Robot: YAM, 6 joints.
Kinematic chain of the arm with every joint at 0, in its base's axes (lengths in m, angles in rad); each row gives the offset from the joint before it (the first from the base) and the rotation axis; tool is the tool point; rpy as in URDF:
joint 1: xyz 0 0 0.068 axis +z
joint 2: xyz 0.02 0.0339 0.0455 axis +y
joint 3: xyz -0.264 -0.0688 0 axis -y
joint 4: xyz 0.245 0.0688 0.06 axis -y
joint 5: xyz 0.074 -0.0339 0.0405 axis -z
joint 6: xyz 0.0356 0 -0.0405 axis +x
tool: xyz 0 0 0 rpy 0 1.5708 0
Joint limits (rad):
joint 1: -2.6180..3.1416
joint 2: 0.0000..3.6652
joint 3: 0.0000..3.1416
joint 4: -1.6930..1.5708
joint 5: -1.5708..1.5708
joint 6: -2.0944..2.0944
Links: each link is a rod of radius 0.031 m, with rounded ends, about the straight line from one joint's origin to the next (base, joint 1, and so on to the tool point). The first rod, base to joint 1, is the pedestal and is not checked.
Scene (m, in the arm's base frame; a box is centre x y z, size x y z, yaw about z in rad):
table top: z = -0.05
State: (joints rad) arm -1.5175 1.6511 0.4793 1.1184 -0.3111 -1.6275
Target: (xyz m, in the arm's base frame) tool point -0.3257 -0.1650 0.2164
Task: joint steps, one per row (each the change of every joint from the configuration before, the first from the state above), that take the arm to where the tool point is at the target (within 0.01 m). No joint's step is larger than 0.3 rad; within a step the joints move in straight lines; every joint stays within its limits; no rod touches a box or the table.
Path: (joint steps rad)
1: -0.2751 0.0323 0.0814 -0.0021 0.2265 0.0000
2: -0.2752 0.0324 0.0815 -0.0021 0.2265 0.0000
3: -0.2751 0.0323 0.0814 -0.0021 0.2266 0.0000
4: -0.2751 0.0324 0.0814 -0.0021 0.2265 0.0000

